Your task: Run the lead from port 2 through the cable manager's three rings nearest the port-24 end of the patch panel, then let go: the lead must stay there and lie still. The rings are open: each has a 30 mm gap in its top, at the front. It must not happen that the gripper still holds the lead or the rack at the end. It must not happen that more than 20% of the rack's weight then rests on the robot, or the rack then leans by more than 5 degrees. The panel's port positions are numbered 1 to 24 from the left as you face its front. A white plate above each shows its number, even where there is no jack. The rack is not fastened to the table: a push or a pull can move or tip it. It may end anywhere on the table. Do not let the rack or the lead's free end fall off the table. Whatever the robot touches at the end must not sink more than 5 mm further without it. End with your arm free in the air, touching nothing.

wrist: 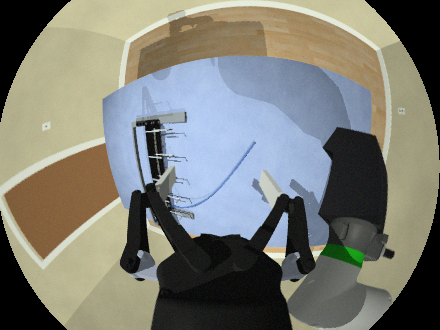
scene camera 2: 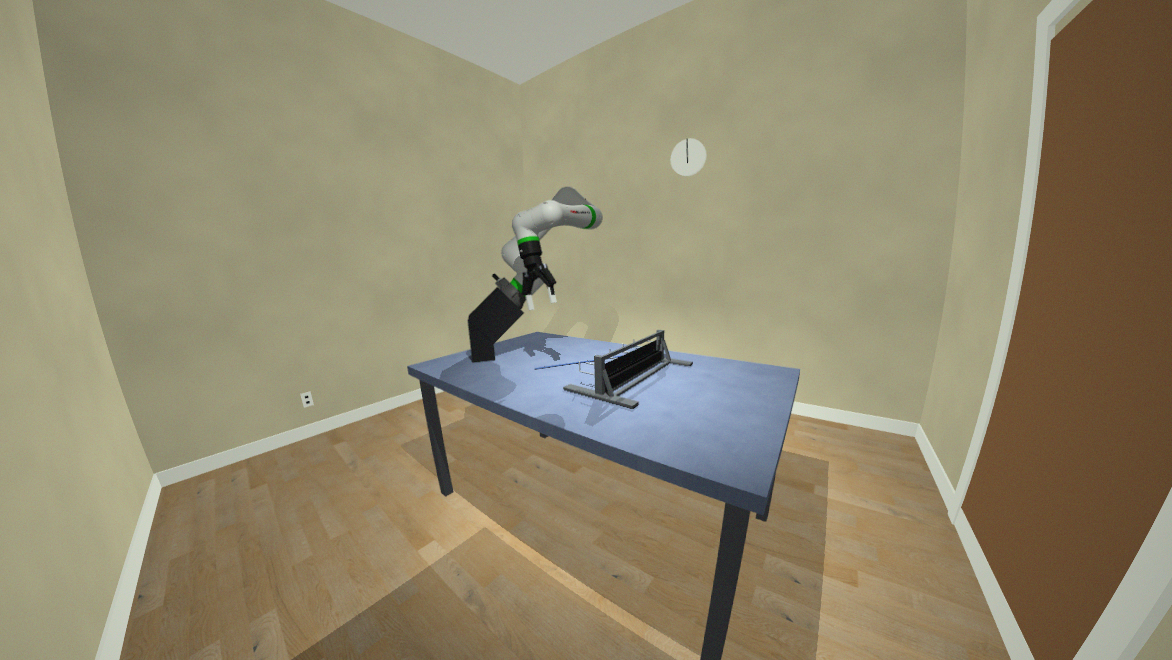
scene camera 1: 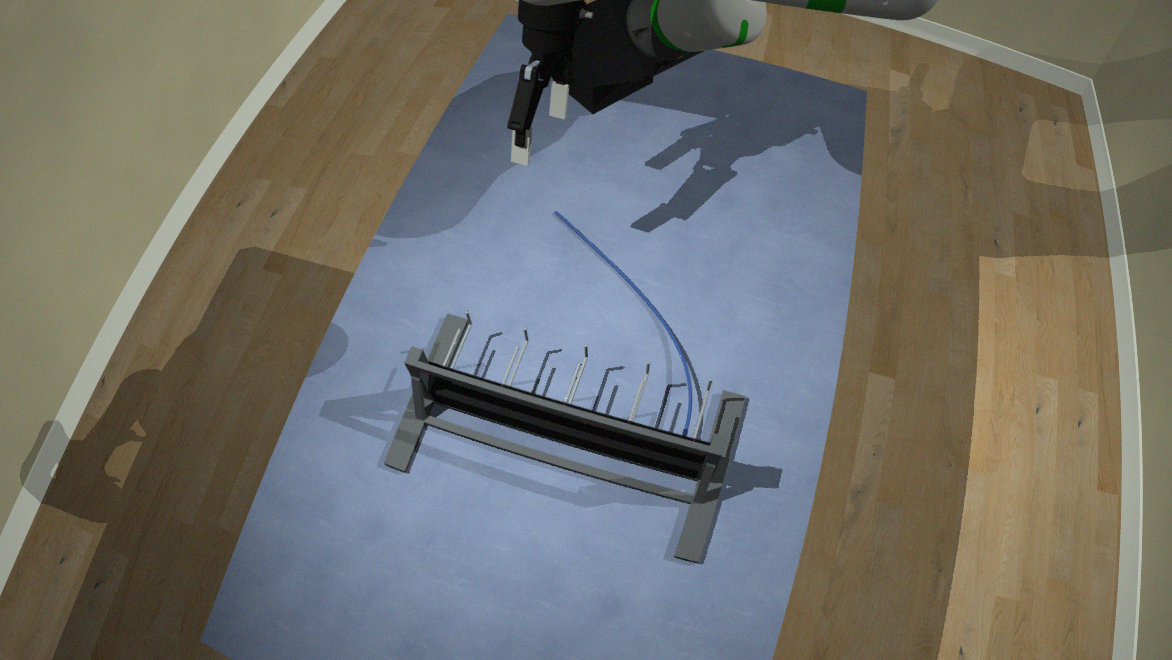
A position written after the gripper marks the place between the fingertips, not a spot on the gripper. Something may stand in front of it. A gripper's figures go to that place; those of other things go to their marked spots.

Labels:
The gripper (wrist: 218,175): 0.20 m from the lens. A rack (wrist: 154,143): 0.56 m from the lens.

